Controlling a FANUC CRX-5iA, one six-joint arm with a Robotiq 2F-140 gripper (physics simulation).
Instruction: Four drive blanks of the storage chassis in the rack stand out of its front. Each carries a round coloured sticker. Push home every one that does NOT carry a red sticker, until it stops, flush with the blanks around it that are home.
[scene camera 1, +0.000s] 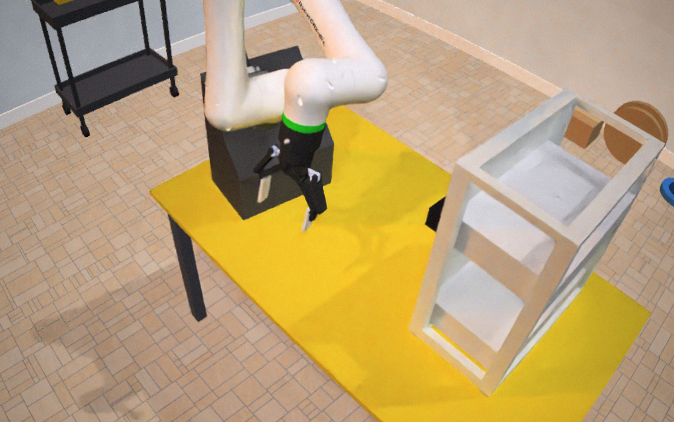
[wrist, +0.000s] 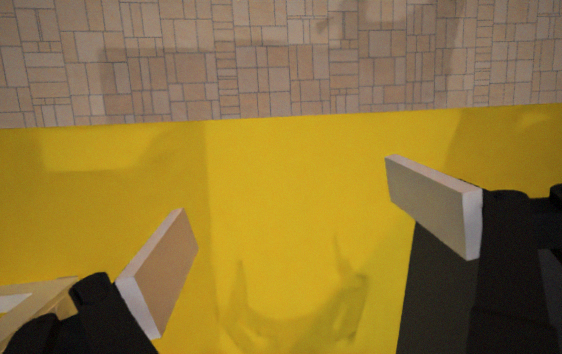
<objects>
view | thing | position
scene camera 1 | my gripper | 283, 213
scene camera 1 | rack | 524, 223
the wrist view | my gripper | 289, 203
</objects>
